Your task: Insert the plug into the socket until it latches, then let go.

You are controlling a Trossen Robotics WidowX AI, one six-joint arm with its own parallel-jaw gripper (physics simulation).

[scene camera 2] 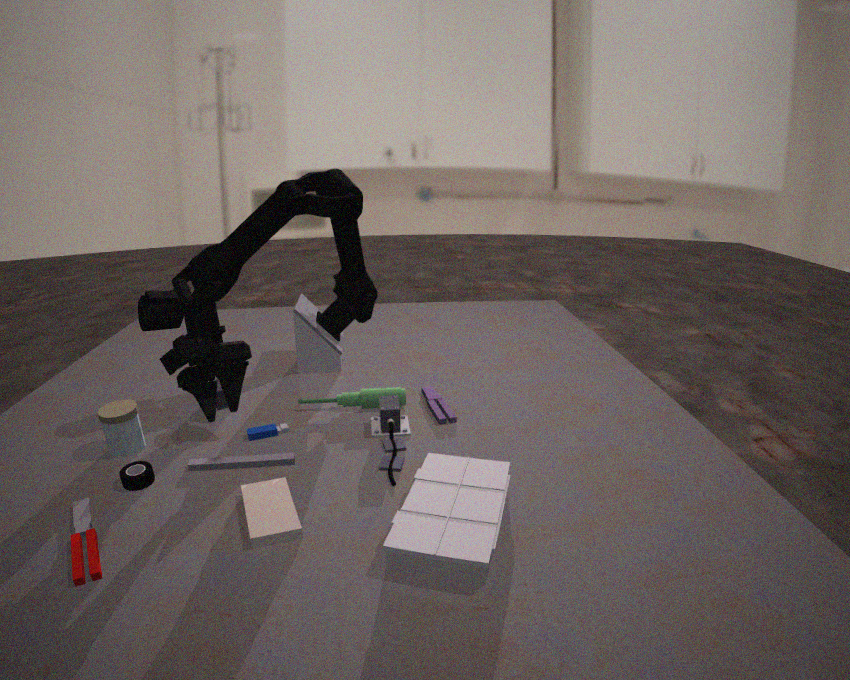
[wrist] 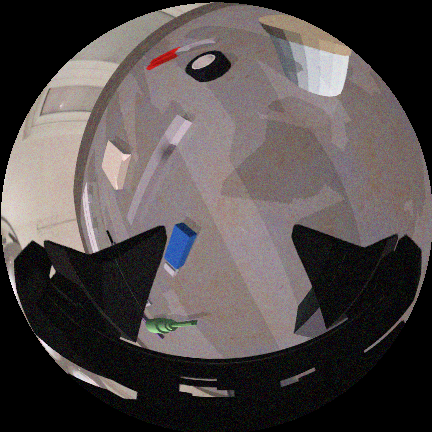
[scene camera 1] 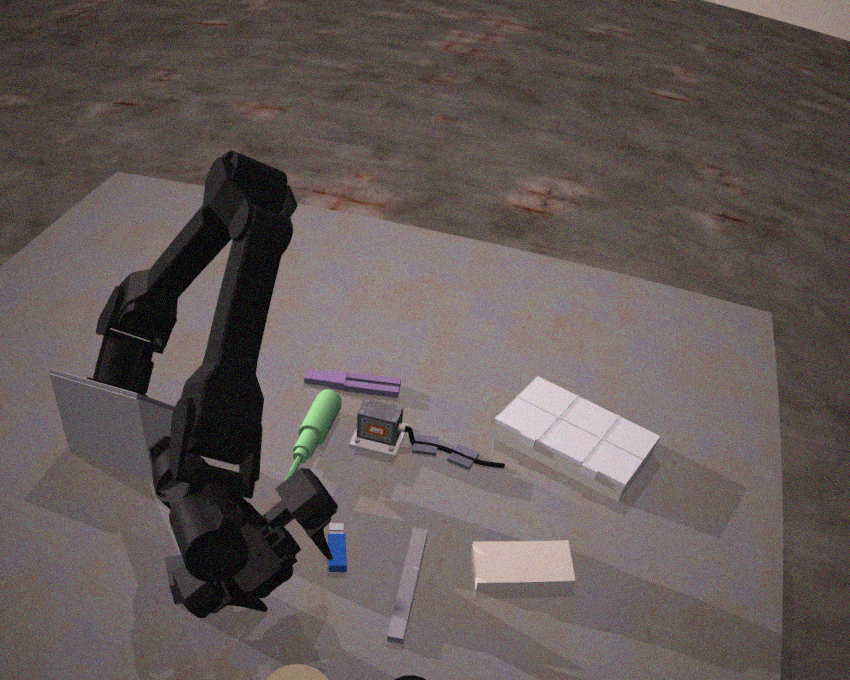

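Where they show: gripper, fingertip midpoint: [scene camera 2: 222, 417] [wrist: 231, 231] [scene camera 1: 297, 583]; arm's base, link origin: [scene camera 2: 327, 326] [scene camera 1: 116, 389].
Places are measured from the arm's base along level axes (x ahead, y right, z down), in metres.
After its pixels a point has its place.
The plug [scene camera 1: 337, 550] {z 0.062, x 0.320, y 0.108 m} [scene camera 2: 263, 431] {z 0.062, x 0.327, y 0.103 m} [wrist: 180, 245] {z 0.062, x 0.317, y 0.116 m} is a small blue block with a light metal tip. It lies flat on the table, its tip toward the socket's side. The socket [scene camera 1: 379, 422] {z 0.035, x 0.321, y -0.082 m} [scene camera 2: 389, 413] {z 0.036, x 0.343, y -0.095 m} is a dark grey box on a white base plate, with an orange-rimmed opening in its front and a black cable at its side. My gripper [scene camera 1: 294, 582] {z 0.050, x 0.294, y 0.174 m} [scene camera 2: 222, 416] {z 0.050, x 0.294, y 0.174 m} [wrist: 231, 231] {z 0.050, x 0.294, y 0.174 m} is open and empty above the table, beside the plug. In the wrist view the plug shows close to the left finger. The socket is mostly hidden there behind that finger.
A green screwdriver [scene camera 1: 319, 419] {z 0.041, x 0.247, y -0.072 m} [scene camera 2: 381, 397] [wrist: 161, 326] {z 0.046, x 0.244, y -0.037 m} and a purple tool [scene camera 1: 352, 382] {z 0.063, x 0.262, y -0.177 m} [scene camera 2: 438, 405] {z 0.069, x 0.263, y -0.186 m} lie near the socket. A grey bar [scene camera 1: 407, 584] {z 0.063, x 0.404, y 0.133 m} [scene camera 2: 241, 462] {z 0.064, x 0.411, y 0.126 m}, a cream block [scene camera 1: 523, 564] {z 0.059, x 0.523, y 0.078 m} [scene camera 2: 270, 507] {z 0.059, x 0.527, y 0.071 m}, white tiles [scene camera 1: 577, 436] {z 0.040, x 0.563, y -0.128 m} [scene camera 2: 453, 504] {z 0.040, x 0.574, y -0.143 m}, black tape, a jar [scene camera 2: 122, 429] {z 0.027, x 0.369, y 0.317 m} [wrist: 315, 62] and red pliers [scene camera 2: 85, 553] {z 0.064, x 0.597, y 0.286 m} surround them.
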